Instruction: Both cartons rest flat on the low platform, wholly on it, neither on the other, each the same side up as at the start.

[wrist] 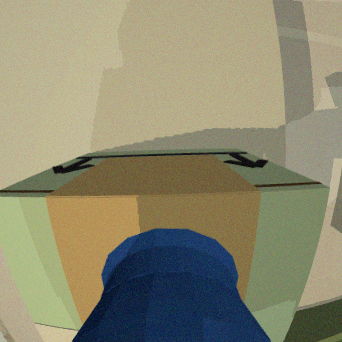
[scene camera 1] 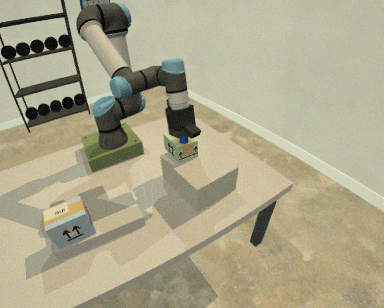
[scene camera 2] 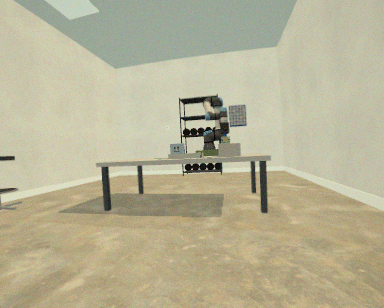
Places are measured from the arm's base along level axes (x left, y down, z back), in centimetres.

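Pixels of known places: hand, tool point: (wrist: 167, 250) (scene camera 1: 184, 144) (scene camera 2: 225, 137); arm's base, link origin: (scene camera 1: 113, 141) (scene camera 2: 209, 149).
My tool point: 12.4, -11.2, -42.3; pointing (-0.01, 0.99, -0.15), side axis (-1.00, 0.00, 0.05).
Note:
For each thing: its top centre in the pictures, then the offset to it from my tool point, as dx, dy, dz. Level surfaces: height alone.
- green carton, top centre: (scene camera 1: 179, 137) (scene camera 2: 225, 136) +1.2, -1.1, +4.1
- tall block, top centre: (wrist: 111, 107) (scene camera 1: 198, 161) (scene camera 2: 228, 143) +2.0, +6.4, -5.2
- blue-grey carton, top centre: (scene camera 1: 63, 212) (scene camera 2: 177, 143) -48.5, +3.5, +2.8
- low platform, top centre: (scene camera 1: 92, 210) (scene camera 2: 186, 153) -39.7, +13.6, +7.7
- table, surface height: dy +18.4
The green carton (scene camera 1: 181, 148) (scene camera 2: 225, 140) (wrist: 200, 215) with orange tape is held from above by my suction cup (scene camera 1: 184, 139) (wrist: 170, 250). It is at the back part of the tall block (scene camera 1: 200, 175) (scene camera 2: 229, 149), low over its top or touching it; I cannot tell which. In the wrist view its arrow-marked side looks foreshortened, and its underside is hidden. The blue-grey carton (scene camera 1: 68, 225) (scene camera 2: 177, 149) with orange tape sits upright, arrows up, on the left end of the low platform (scene camera 1: 120, 220) (scene camera 2: 192, 155). The platform's right part shows beside it.
The tall block stands on the table (scene camera 1: 220, 222) (scene camera 2: 150, 161) to the right of the low platform and rises higher than it. The arm's green base (scene camera 1: 112, 150) stands behind them. A black shelf rack (scene camera 1: 75, 55) is at the back left.

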